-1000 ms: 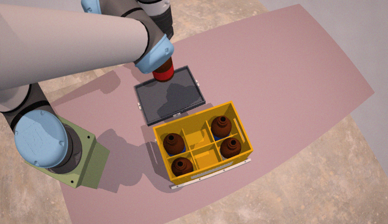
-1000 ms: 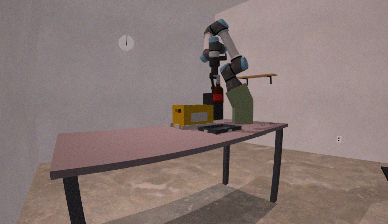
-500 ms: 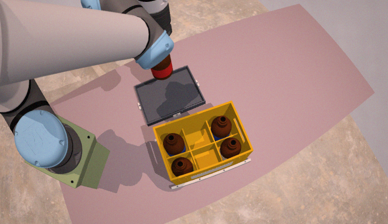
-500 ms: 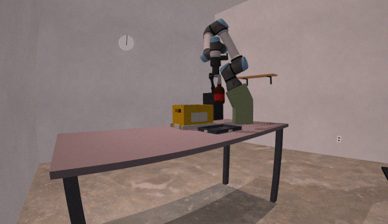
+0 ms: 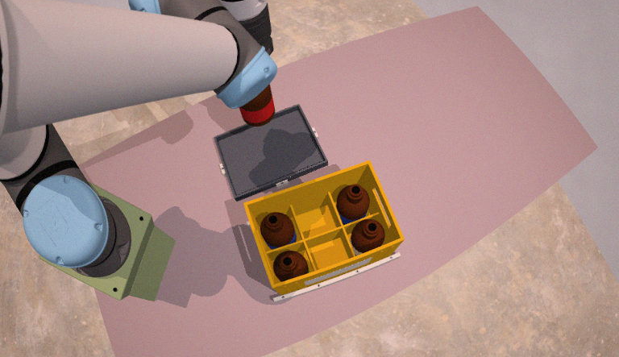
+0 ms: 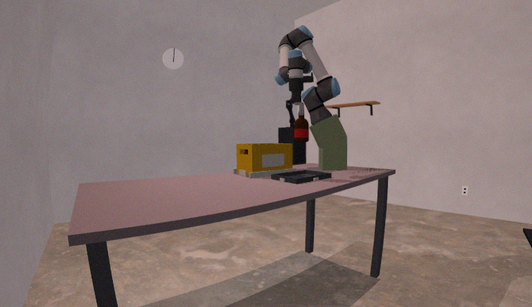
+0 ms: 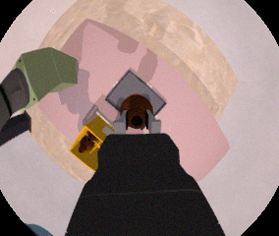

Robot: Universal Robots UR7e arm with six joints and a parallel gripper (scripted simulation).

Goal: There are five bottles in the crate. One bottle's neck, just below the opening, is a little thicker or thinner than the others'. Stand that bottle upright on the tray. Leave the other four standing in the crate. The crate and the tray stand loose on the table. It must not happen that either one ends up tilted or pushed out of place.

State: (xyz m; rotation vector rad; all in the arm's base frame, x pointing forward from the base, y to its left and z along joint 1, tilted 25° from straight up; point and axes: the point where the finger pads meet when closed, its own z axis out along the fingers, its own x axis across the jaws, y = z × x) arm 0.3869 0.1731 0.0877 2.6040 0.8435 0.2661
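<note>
Right now my hand is 33 cm above the dark tray. Also, from my hand: glass bottle (7 cm ahead, 34 cm to the right, 25 cm below); crate (1 cm behind, 28 cm to the right, 26 cm below).
</note>
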